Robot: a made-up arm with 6 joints.
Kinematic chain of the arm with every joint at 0, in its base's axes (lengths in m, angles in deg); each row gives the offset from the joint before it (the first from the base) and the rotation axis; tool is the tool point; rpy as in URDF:
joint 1: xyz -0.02 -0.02 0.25 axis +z
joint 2: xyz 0 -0.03 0.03 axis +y
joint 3: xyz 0.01 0 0.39 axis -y
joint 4: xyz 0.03 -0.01 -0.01 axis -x
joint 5: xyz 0.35 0 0.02 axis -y
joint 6: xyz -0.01 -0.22 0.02 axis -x
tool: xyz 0.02 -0.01 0 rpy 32.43 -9.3 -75.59
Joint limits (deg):
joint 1: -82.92..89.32
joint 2: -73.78..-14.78
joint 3: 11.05..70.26
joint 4: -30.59..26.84
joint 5: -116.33..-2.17
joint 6: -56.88..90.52
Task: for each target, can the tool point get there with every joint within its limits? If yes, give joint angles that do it. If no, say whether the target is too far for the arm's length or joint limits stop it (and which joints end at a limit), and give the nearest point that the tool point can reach.
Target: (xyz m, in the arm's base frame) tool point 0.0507 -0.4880 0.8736
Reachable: yes | joints 65.74 -63.94 42.52 -19.77 -72.87 69.61
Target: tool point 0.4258 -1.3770 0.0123
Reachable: no: too far | nearest point 0.1923 -0.7896 0.5195 | short by 0.810 m
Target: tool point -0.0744 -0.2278 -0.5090
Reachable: no: joint limits stop it (at a limit: joint 2, joint 3, joint 4, joint 5) | nearest point -0.2218 -0.7908 0.5196 | short by 1.182 m
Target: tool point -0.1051 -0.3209 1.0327
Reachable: yes | joints 15.87 -26.46 57.17 3.17 -16.59 29.02
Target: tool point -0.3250 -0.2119 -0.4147
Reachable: no: joint limits stop it (at a limit: joint 2, joint 3, joint 4, joint 5) | nearest point -0.6947 -0.4445 0.5194 | short by 1.031 m
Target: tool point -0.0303 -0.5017 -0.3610
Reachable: no: joint limits stop it (at a limit: joint 2, joint 3, joint 4, joint 5) | nearest point -0.0370 -0.8172 0.5193 | short by 0.935 m
